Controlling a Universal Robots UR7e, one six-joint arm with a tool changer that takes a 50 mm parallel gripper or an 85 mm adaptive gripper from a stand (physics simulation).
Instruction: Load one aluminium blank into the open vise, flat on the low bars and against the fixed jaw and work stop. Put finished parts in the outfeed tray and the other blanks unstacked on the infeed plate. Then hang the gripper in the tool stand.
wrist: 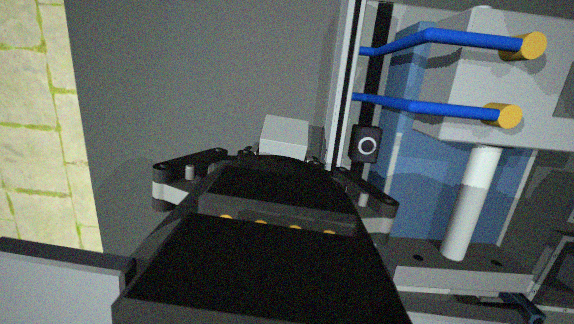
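Frame: origin at the arm's base, x right, y ahead, z up, level; millimetres.
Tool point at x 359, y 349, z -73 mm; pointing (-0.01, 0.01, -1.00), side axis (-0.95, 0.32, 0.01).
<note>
A point is followed by its place in that frame.
My gripper (281, 153) is the adaptive one, seen from behind its black body, with a linkage spread out on each side. A plain light-grey metal block (283, 136) {z -232, x 351, y 327 mm} sits between its fingers, which are shut on it. The block's top and one side face show beyond the gripper body. The fingertips and the lower part of the block are mostly hidden. I cannot tell from this view whether the block is a blank or a finished part. The vise's jaws, the low bars, the work stop, the outfeed tray, the infeed plate and the tool stand cannot be made out.
To the right are a pale rail edge, two blue hoses (450, 37) {z -172, x 263, y 281 mm} (450, 109) {z -172, x 262, y 314 mm} with orange ends beside a large grey housing (510, 85) {z -186, x 220, y 309 mm}, a white cylinder (472, 205) {z -196, x 230, y 387 mm} and a dark-blue handle (522, 306) {z -192, x 188, y 481 mm}. A pale panel (55, 290) {z -85, x 398, y 323 mm} is at lower left.
</note>
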